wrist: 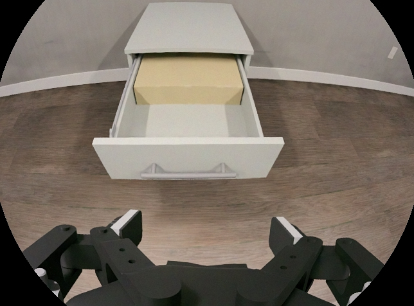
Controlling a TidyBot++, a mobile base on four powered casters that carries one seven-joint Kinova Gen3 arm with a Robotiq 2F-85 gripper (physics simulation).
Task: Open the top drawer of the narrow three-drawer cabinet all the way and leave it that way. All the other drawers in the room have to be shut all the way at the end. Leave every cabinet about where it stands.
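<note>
The narrow cabinet (pixel 189 27) stands against the wall at the top middle of the wrist view, its white top showing. Its top drawer (pixel 187 156) is pulled far out toward the camera, with a grey bar handle (pixel 188 175) on its front. A tan box-shaped block (pixel 189 77) shows at the back of the drawer's inside. The drawer front hides the lower drawers. My gripper (pixel 205 229) is open and empty, in front of the drawer and apart from the handle.
A grey wall (pixel 320 37) with a white baseboard (pixel 310 82) runs behind the cabinet. Brown wood floor (pixel 330 165) lies on both sides of the drawer and in front of it. A small white plate (pixel 392 52) is on the wall at the right.
</note>
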